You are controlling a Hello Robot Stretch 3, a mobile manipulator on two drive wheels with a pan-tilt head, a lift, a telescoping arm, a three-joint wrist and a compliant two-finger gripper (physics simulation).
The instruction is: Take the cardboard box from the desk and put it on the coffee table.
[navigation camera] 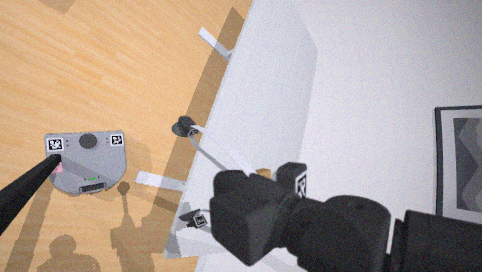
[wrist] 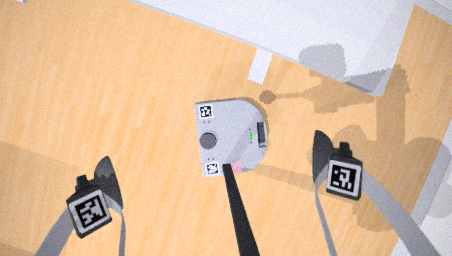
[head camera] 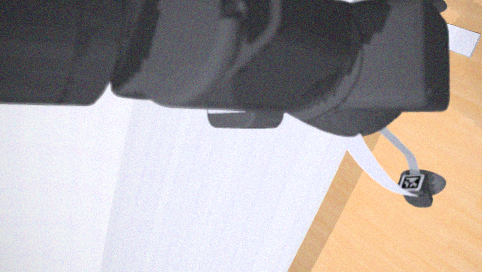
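Pixels of known places: gripper, fingertip midpoint: [navigation camera: 182,171] [wrist: 216,162]; robot's base, origin of the base link: [navigation camera: 88,140] [wrist: 208,134].
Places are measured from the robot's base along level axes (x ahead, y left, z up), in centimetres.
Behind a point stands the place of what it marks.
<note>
A long white table top, seemingly the desk [head camera: 215,200] {y -70.4, x 20.7, z 72.0 cm} [navigation camera: 275,75] {y -80.6, x 32.8, z 72.0 cm} [wrist: 225,17] {y -32.6, x -6.6, z 72.0 cm}, runs along the wall. In the navigation view a small tan patch [navigation camera: 263,173] {y -61.4, x -16.8, z 77.1 cm} shows just behind the wrist, against the white; it may be part of the cardboard box, but the wrist hides the rest. No box can be made out in the head or wrist view. The coffee table cannot be identified. My gripper [navigation camera: 190,172] {y -13.6, x -2.2, z 95.3 cm} [wrist: 216,162] {y -13.6, x -2.2, z 95.3 cm} is open and empty, its fingers wide apart. In the navigation view its fingertips overlap the table's long edge and corner; in the wrist view they appear against the wooden floor.
My grey base [navigation camera: 107,160] {y -7.7, x -10.6, z 16.0 cm} [wrist: 232,117] {y -9.2, x -11.5, z 16.0 cm} stands on the wooden floor beside the table. White table feet [head camera: 462,40] [navigation camera: 160,181] [wrist: 260,65] stick out below the table edge. A framed picture [navigation camera: 438,160] {y -111.5, x -12.2, z 142.7 cm} hangs on the wall. My dark arm covers the upper part of the head view.
</note>
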